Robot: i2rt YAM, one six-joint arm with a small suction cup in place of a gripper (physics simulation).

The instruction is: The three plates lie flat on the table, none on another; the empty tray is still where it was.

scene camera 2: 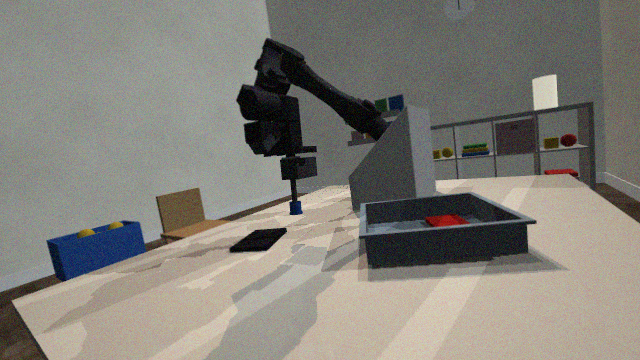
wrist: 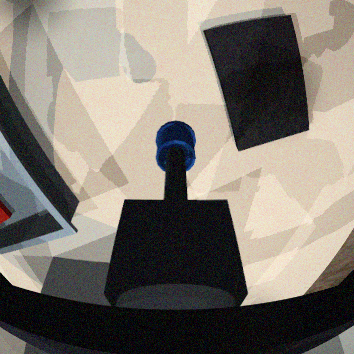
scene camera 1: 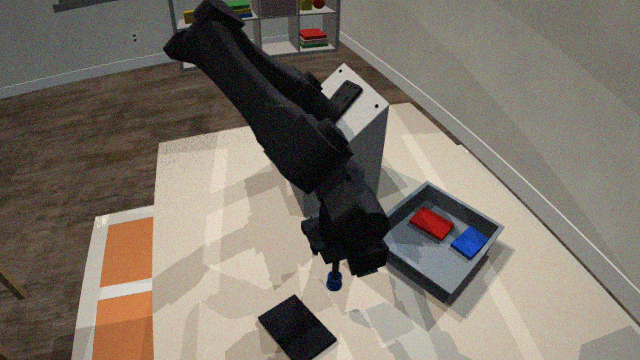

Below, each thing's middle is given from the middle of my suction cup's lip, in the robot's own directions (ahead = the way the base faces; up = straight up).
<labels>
Now: suction cup 30 cm to the right of the red plate (scene camera 1: pixel 433 224), 7 cm past it and 6 cm above it. The rest, counted from my suction cup: blue plate (scene camera 1: pixel 470 241) 35 cm to the left, 6 cm below, 2 cm ahead; black plate (scene camera 1: pixel 290 323) 9 cm to the right, 6 cm below, 3 cm ahead.
</labels>
